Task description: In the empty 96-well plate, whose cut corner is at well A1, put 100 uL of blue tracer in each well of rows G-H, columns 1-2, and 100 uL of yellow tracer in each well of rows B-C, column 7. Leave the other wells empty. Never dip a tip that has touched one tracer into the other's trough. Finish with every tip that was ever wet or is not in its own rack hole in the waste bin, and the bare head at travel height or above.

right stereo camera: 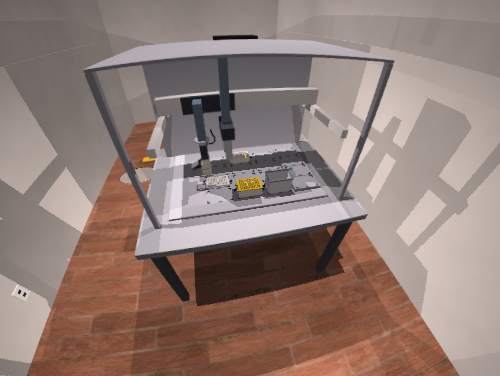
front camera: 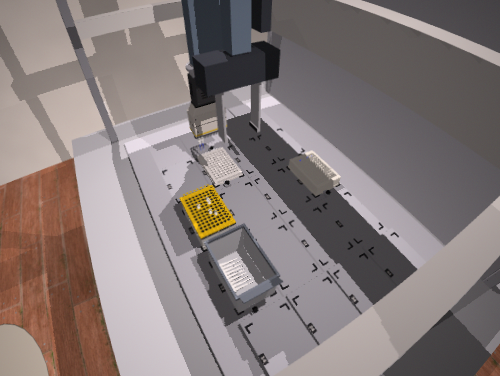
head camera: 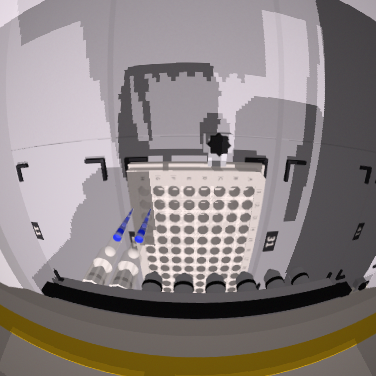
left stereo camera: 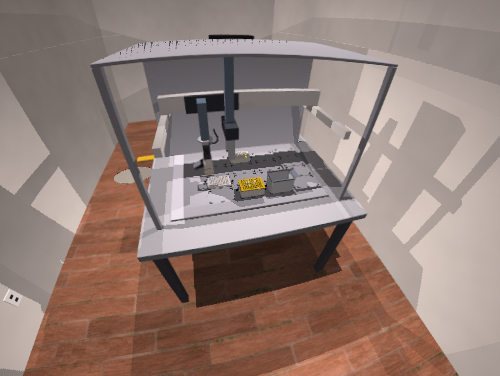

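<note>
The white 96-well plate (front camera: 221, 165) (head camera: 200, 231) (left stereo camera: 219, 181) (right stereo camera: 218, 180) lies behind the yellow tip rack (front camera: 207, 211) (left stereo camera: 251, 185) (right stereo camera: 249, 184), which holds several pale tips. The pipetting head (front camera: 203, 120) (left stereo camera: 208, 165) is above the plate's far end. In the head view, its two leftmost channels carry a left tip (head camera: 122, 226) and a right tip (head camera: 144, 226), both with blue liquid. They hang around the plate's row-H side; exact wells cannot be told. The trough holder (front camera: 314, 175) (left stereo camera: 240, 157) stands farther back, with some yellow visible. My parked plate gripper (front camera: 240, 135) is open and empty.
The grey waste bin (front camera: 242, 267) (left stereo camera: 280, 182) (right stereo camera: 278, 182) stands beside the tip rack, with pale stripes on its floor. Frame posts, such as the left post (left stereo camera: 125, 145), surround the deck. The gripper's long fingers hang beside the head.
</note>
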